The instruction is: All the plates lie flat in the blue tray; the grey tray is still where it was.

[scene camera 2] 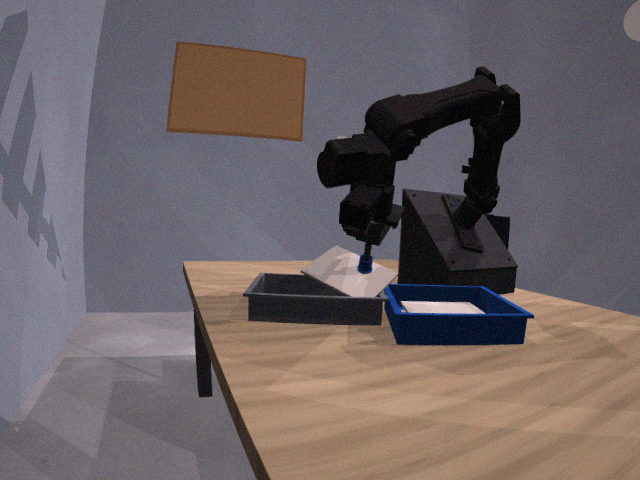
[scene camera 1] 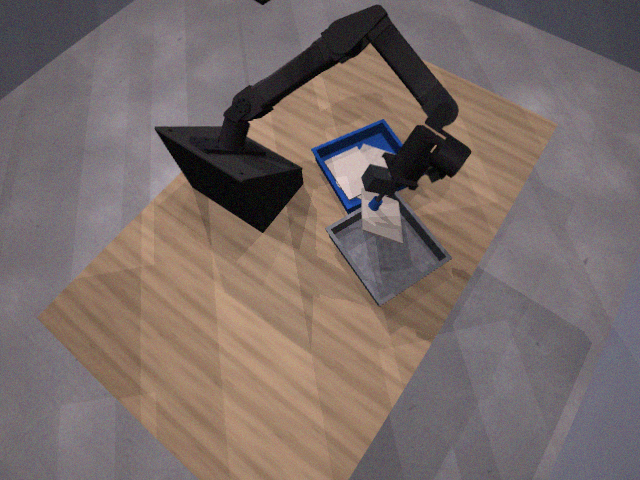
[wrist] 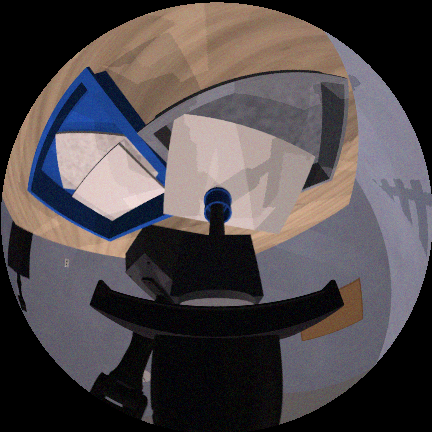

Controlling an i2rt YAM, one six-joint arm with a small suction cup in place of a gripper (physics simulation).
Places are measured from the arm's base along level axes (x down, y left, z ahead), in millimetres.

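Where they show: hand, tool point: point(scene camera 2: 364, 273) point(scene camera 1: 371, 209) point(wrist: 216, 194); arm's base, link origin: point(scene camera 2: 461, 223) point(scene camera 1: 229, 148) point(wrist: 167, 298).
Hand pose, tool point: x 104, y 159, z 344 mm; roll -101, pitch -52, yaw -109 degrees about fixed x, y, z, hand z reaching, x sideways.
Note:
Things, the pixels of their top centre, and the offset from my tool point. Level surfaces: height alone.
- grey tray, top centre: point(wrist: 282, 157) point(scene camera 2: 315, 284) point(scene camera 1: 387, 242) dx +26, dy -34, dz +87 mm
- blue tray, top centre: point(wrist: 89, 194) point(scene camera 2: 448, 297) point(scene camera 1: 366, 161) dx +26, dy +123, dz -118 mm
- pale plate, top centre: point(wrist: 111, 192) point(scene camera 2: 443, 308) point(scene camera 1: 353, 171) dx +56, dy +84, dz -134 mm
- wooden table, surface height: dx +76 mm
My suction cup point(scene camera 1: 375, 204) point(scene camera 2: 364, 264) point(wrist: 217, 202) is on a pale square plate point(scene camera 1: 382, 219) point(scene camera 2: 330, 268) point(wrist: 200, 155). The plate hangs tilted above the grey tray point(scene camera 1: 372, 263) point(scene camera 2: 315, 310) point(wrist: 270, 100), over its end beside the blue tray point(scene camera 1: 381, 139) point(scene camera 2: 460, 329) point(wrist: 85, 112). In scene camera 2 its low corner is at the grey rim; I cannot tell if they touch. The trays stand end to end, very close or touching. In the blue tray, one pale plate point(scene camera 1: 351, 167) point(wrist: 117, 182) overlaps another point(wrist: 82, 155). My wrist hides part of that tray in scene camera 1.
The black robot base point(scene camera 1: 227, 170) point(scene camera 2: 465, 258) stands on the wooden table point(scene camera 1: 232, 310) point(scene camera 2: 413, 403), beside the trays. The table's edge lies beyond the far side of the grey tray. A brown board point(scene camera 2: 236, 93) point(wrist: 337, 315) hangs on the wall.

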